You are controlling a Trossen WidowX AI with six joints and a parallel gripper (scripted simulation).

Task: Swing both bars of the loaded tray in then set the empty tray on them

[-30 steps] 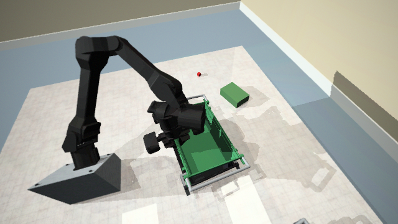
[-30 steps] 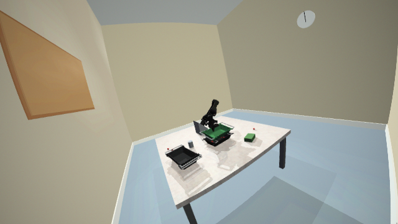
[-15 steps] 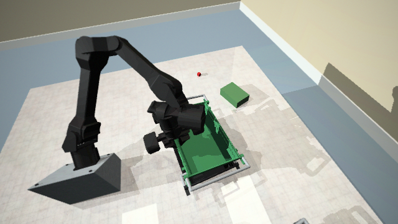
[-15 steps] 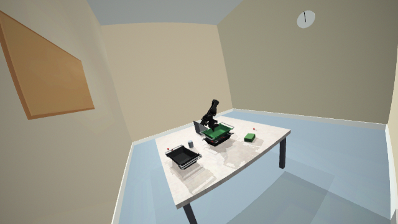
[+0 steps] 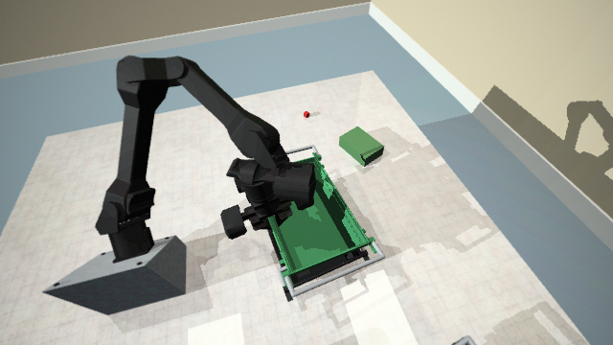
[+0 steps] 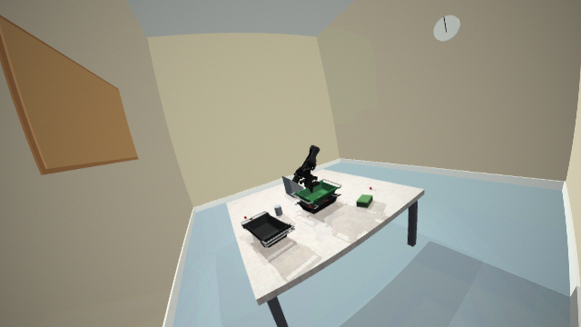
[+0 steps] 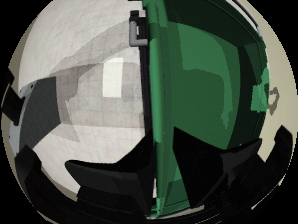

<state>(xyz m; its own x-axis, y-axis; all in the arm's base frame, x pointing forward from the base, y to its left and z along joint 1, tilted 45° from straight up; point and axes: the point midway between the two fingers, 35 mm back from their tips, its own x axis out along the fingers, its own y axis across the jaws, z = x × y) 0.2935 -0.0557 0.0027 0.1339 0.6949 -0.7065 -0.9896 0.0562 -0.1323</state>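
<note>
Now: the green tray 8 cm ahead of my gripper tip and 2 cm above it. The rest, counted from my gripper tip: small red marker 24 cm ahead, 44 cm to the left, 9 cm below; then grey cylinder 8 cm behind, 27 cm to the right, 6 cm below; then dark green block 34 cm ahead, 21 cm to the left, 8 cm below.
</note>
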